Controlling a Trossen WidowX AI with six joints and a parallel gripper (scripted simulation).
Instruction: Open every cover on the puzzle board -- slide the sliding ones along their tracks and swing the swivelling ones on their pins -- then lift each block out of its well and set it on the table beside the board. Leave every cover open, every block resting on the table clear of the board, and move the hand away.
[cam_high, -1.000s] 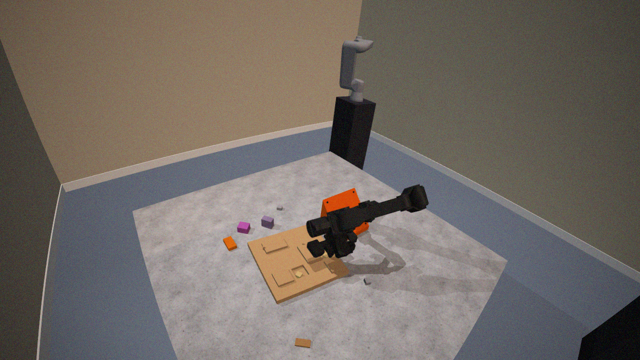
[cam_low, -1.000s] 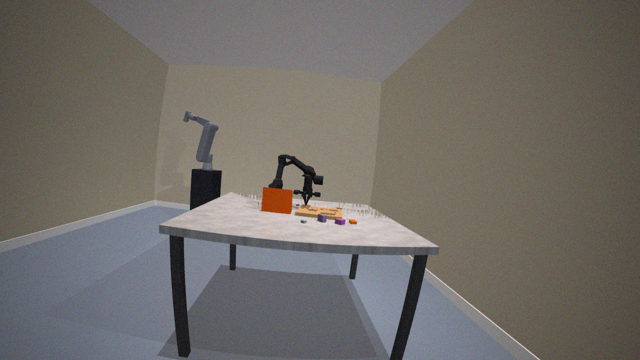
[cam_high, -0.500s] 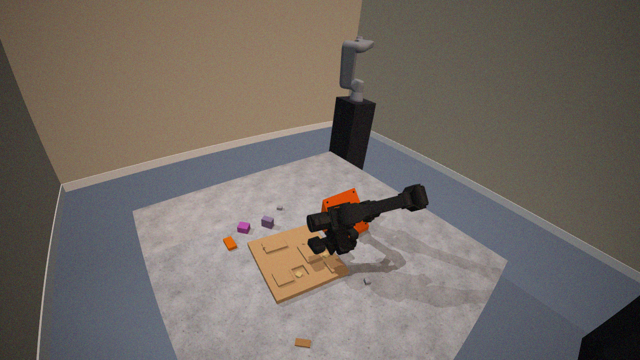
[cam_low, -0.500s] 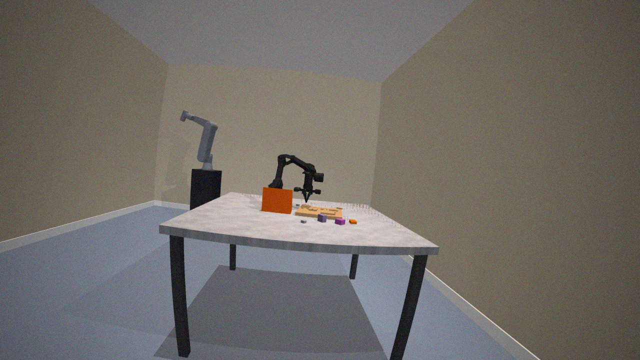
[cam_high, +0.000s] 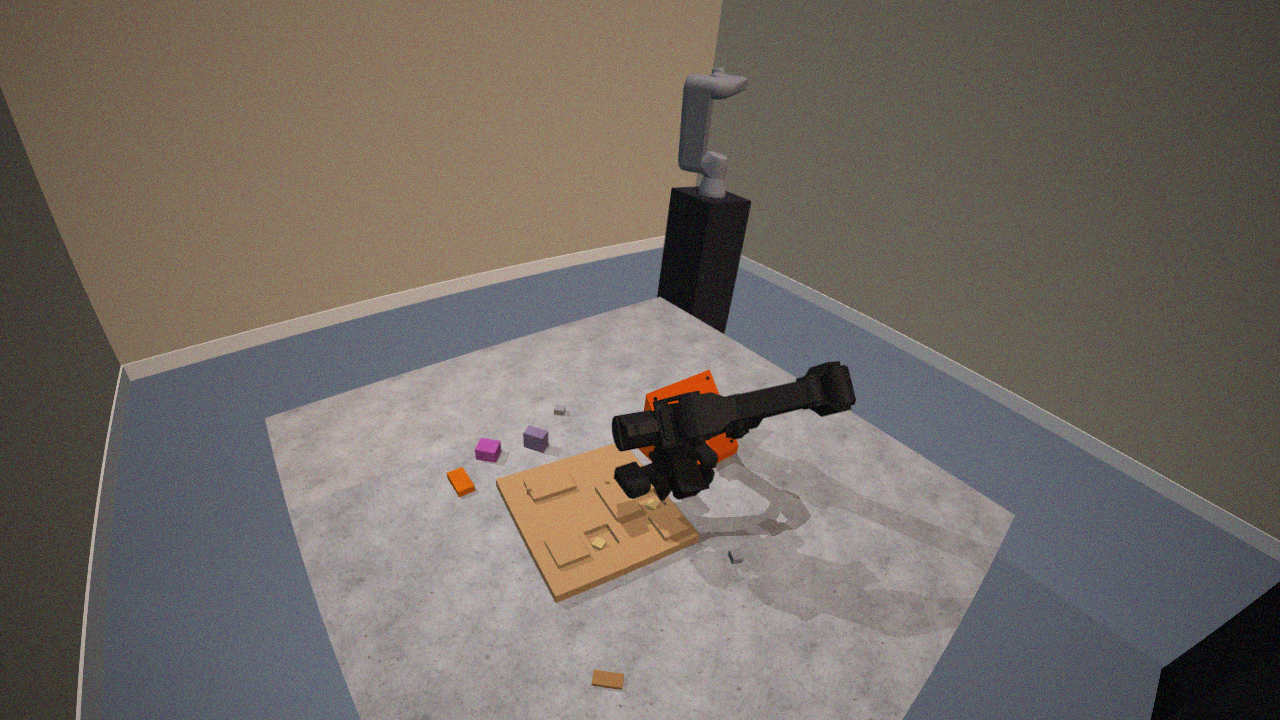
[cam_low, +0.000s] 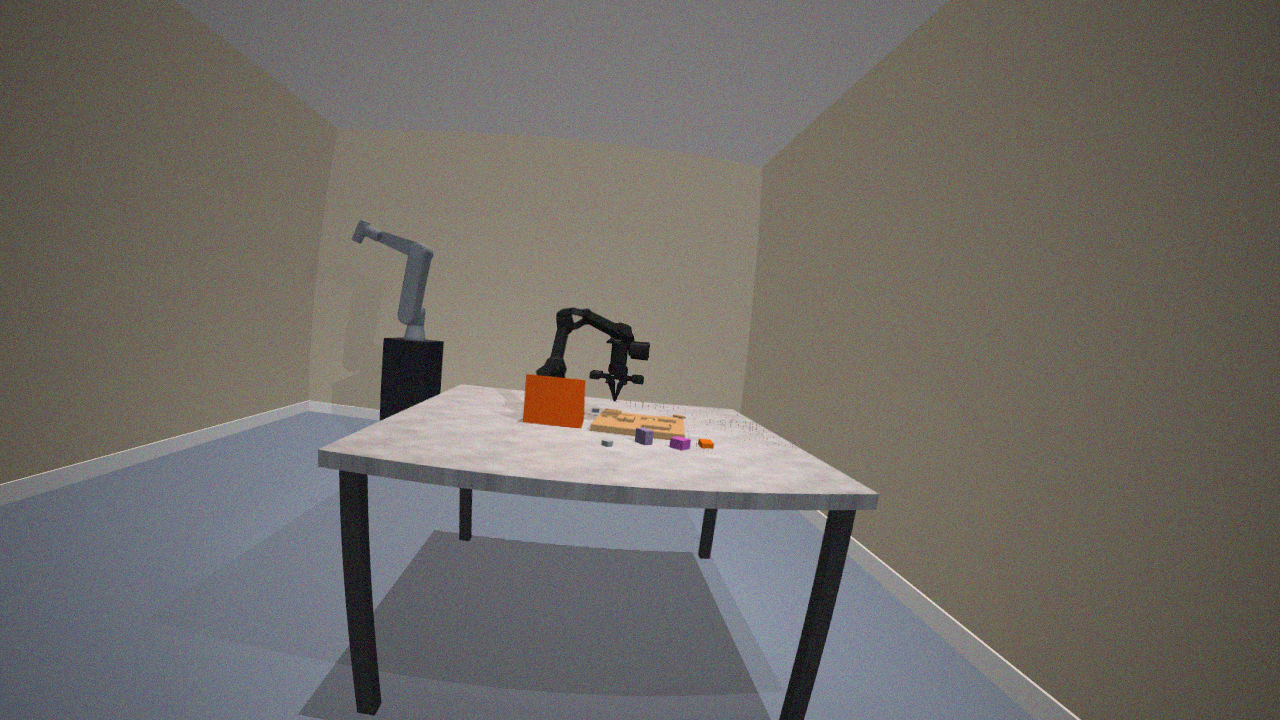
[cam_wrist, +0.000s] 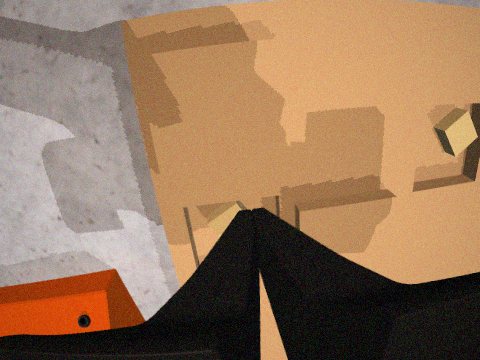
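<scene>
The tan puzzle board lies 10 cm ahead of my gripper tip, 7 cm to the right of it and 5 cm below it. Round my gripper tip: magenta block (21 cm ahead, 33 cm to the right, 6 cm below); purple block (10 cm ahead, 31 cm to the right, 5 cm below); orange block (29 cm ahead, 28 cm to the right, 6 cm below).
</scene>
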